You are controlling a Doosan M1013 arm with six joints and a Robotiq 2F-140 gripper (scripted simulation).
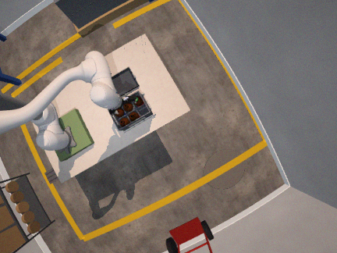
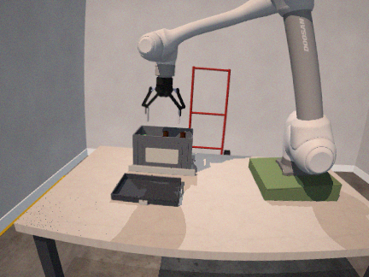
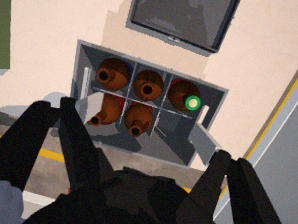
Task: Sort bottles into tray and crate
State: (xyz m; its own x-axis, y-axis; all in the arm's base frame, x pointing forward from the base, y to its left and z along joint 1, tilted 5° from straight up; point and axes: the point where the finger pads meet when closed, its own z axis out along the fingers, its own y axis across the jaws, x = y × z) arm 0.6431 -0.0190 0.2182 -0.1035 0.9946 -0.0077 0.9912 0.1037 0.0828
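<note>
My gripper is now 8 cm short of the bottle, 4 cm to the right of it and 15 cm above it. From my hand the other things lie so: dark tray (1 cm behind, 26 cm to the left, 22 cm below); crate (1 cm behind, 2 cm to the right, 15 cm below).
</note>
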